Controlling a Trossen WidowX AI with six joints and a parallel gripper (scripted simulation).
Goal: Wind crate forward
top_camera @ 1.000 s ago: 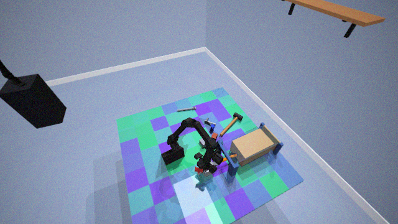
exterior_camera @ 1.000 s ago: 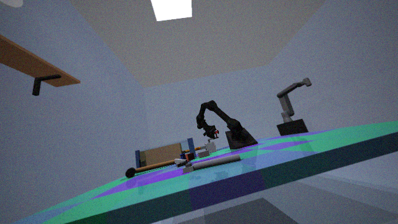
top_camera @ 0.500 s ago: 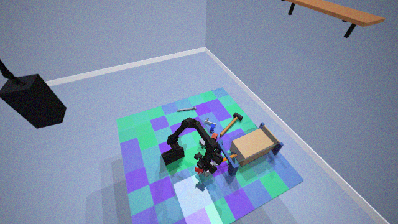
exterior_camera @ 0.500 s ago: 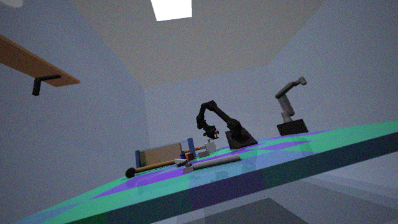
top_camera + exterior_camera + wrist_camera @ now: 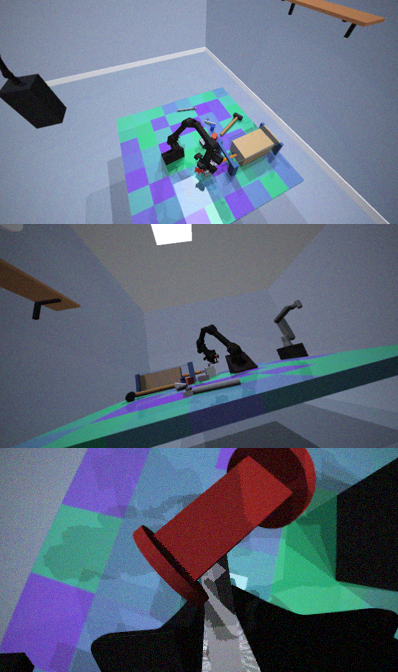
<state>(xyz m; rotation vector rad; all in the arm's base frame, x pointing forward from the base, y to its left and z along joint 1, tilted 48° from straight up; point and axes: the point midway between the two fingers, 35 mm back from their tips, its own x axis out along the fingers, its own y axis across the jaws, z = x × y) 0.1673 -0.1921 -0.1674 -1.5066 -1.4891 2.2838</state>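
Now: the red-knobbed crank handle 2 cm above my gripper tip. Round my gripper tip: blue steel frame 22 cm ahead, 4 cm to the left; then dark red knob 3 cm behind, 2 cm to the right, 5 cm above; then grey hand winch 4 cm ahead, 2 cm to the left, 7 cm below.
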